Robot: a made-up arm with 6 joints. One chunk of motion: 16 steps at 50 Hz.
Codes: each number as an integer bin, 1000 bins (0 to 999) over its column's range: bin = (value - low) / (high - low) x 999, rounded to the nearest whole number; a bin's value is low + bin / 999 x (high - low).
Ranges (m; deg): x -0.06..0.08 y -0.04..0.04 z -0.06..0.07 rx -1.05..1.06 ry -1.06..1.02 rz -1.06..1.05
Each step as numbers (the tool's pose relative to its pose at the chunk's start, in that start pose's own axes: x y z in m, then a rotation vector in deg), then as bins.
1 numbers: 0.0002 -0.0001 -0.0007 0.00 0.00 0.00
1 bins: 430 498 456 497 509 502
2 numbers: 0.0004 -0.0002 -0.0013 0.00 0.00 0.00
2 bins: 431 497 451 497 509 502
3 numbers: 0.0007 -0.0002 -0.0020 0.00 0.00 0.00
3 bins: 433 497 446 497 509 502
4 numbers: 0.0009 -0.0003 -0.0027 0.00 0.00 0.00
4 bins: 435 496 440 497 509 502
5 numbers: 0.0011 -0.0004 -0.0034 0.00 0.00 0.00
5 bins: 436 495 435 497 509 502
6 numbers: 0.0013 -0.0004 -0.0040 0.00 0.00 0.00
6 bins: 437 495 430 497 509 502
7 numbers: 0.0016 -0.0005 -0.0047 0.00 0.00 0.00
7 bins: 440 493 425 497 509 502
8 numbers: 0.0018 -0.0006 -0.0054 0.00 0.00 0.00
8 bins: 441 492 420 497 509 502
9 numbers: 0.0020 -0.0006 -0.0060 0.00 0.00 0.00
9 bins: 442 492 415 497 509 502
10 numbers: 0.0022 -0.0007 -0.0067 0.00 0.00 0.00
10 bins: 444 491 410 497 509 502
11 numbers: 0.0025 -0.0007 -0.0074 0.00 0.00 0.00
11 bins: 446 491 404 497 509 502
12 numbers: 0.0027 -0.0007 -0.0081 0.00 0.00 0.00
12 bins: 447 491 399 497 509 502
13 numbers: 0.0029 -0.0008 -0.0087 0.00 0.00 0.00
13 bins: 449 490 394 497 509 502
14 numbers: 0.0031 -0.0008 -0.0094 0.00 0.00 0.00
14 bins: 450 490 389 497 509 502
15 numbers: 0.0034 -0.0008 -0.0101 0.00 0.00 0.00
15 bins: 452 490 383 497 509 502
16 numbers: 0.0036 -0.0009 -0.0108 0.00 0.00 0.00
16 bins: 454 488 378 497 509 502
